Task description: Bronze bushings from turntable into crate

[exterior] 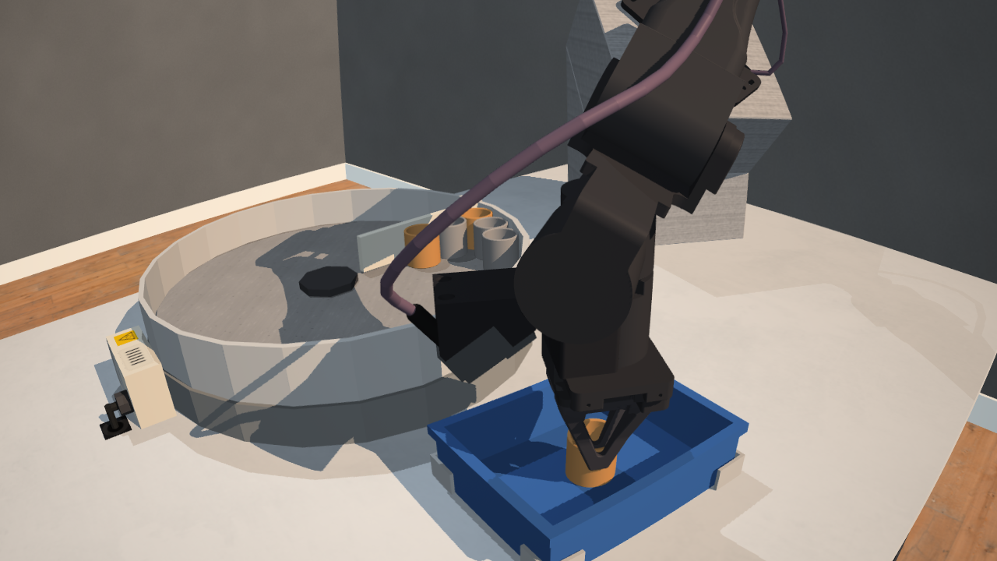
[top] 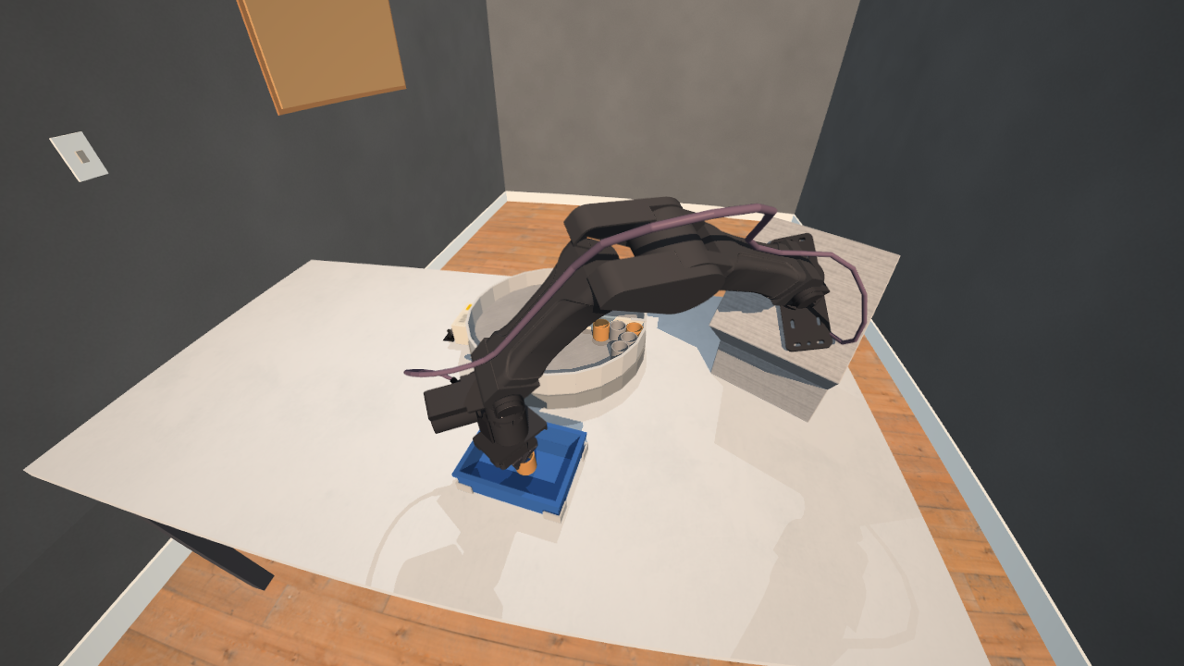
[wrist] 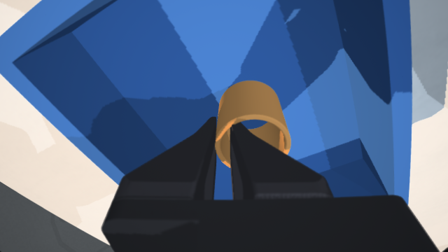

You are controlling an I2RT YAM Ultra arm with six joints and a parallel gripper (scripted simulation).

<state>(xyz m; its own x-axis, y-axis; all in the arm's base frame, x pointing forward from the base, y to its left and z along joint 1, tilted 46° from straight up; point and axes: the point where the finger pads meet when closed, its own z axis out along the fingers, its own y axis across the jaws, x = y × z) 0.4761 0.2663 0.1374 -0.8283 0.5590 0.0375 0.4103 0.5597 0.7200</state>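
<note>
Right now the blue crate is 10 mm behind my hand, 10 mm to the right of it and 10 mm below it. Also, from my hand: round turntable: 60 mm ahead, 360 mm to the right, 20 mm above.
</note>
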